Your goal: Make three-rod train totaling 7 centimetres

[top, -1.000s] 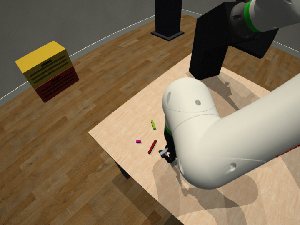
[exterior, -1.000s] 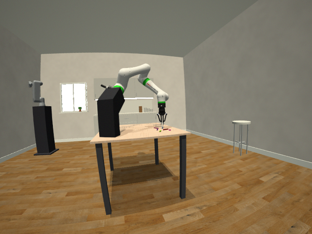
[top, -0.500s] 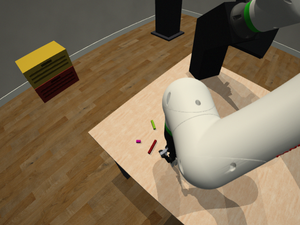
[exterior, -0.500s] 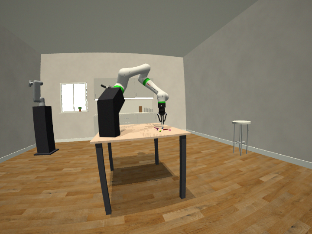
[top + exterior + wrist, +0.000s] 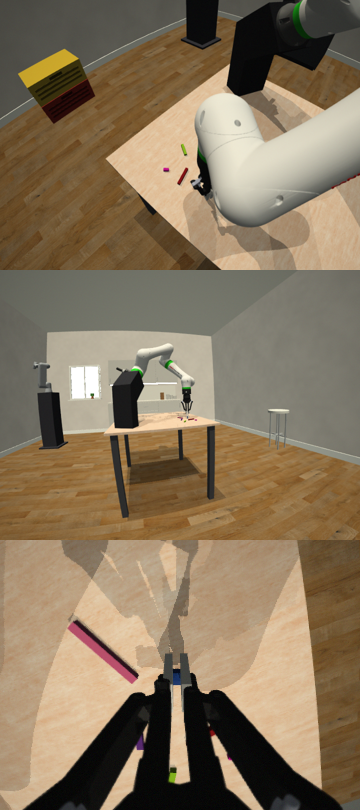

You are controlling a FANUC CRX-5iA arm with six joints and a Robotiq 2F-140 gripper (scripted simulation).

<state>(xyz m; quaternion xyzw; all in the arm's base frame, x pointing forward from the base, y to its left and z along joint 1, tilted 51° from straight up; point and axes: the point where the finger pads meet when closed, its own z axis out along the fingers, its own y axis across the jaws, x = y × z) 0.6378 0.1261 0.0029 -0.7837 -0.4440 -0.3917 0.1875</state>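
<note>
Right now the blue cube is 4 cm below my hand, 2 cm to the right of it and 1 cm behind it. The rest, counted from my hand: red rod 12 cm to the right, 4 cm below; pink rod 7 cm behind, 4 cm to the left, 4 cm below; purple rod 9 cm behind, 8 cm to the right, 4 cm below.
</note>
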